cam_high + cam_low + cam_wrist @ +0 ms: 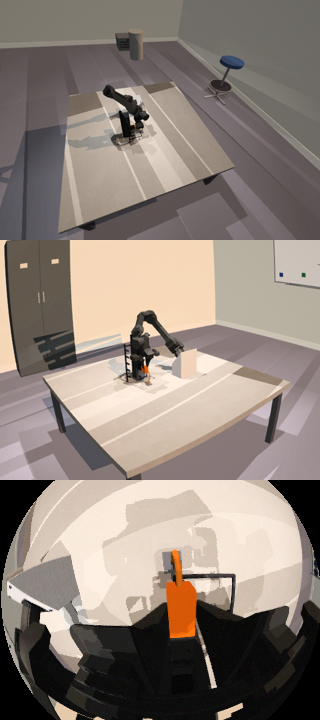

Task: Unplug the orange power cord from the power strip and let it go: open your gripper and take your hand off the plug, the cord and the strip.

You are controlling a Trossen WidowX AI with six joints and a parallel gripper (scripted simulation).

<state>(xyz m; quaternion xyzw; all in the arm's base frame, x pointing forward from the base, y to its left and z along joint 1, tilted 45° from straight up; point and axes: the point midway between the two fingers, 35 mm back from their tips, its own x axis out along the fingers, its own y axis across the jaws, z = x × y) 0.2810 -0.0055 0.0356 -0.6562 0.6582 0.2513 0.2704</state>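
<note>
Right now the orange plug is 30 mm to the right of my gripper tip. From my gripper tip the other things lie so: black power strip: 100 mm to the right, 30 mm above.
</note>
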